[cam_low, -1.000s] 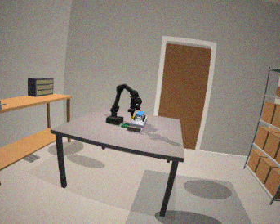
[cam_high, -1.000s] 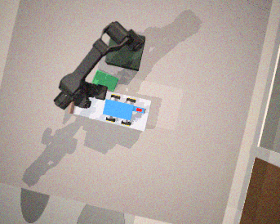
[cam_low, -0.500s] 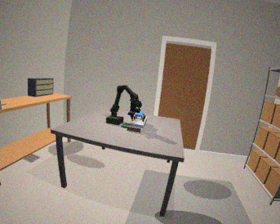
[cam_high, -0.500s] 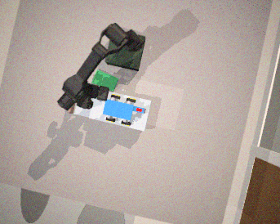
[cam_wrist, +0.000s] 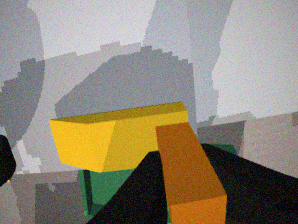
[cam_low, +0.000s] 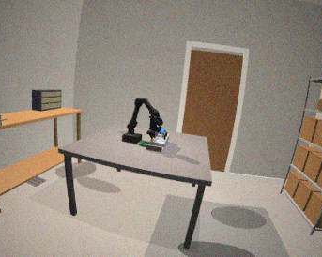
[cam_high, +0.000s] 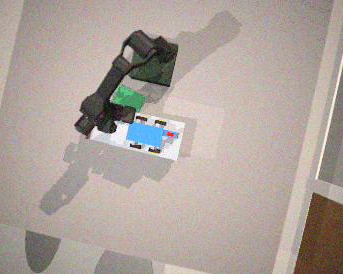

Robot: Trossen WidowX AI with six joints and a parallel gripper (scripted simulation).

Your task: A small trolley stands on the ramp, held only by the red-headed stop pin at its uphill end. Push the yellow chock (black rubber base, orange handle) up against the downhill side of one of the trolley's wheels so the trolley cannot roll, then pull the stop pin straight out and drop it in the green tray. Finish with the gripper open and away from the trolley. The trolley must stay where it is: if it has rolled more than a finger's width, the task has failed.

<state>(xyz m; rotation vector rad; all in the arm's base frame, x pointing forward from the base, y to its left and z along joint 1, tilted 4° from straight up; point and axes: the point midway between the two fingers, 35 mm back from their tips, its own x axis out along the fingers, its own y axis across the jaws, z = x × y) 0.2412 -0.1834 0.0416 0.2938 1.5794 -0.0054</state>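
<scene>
Now: gripper tip 22 cm to the right of the red-headed stop pin, 8 cm short of it and 4 cm below it. From my gripper tip the other things lie so: yellow chock 2 cm to the left, 1 cm ahead; brown end stop 12 cm to the right, 6 cm below, 3 cm ahead; green tray 10 cm below, 6 cm behind, 3 cm to the left.
</scene>
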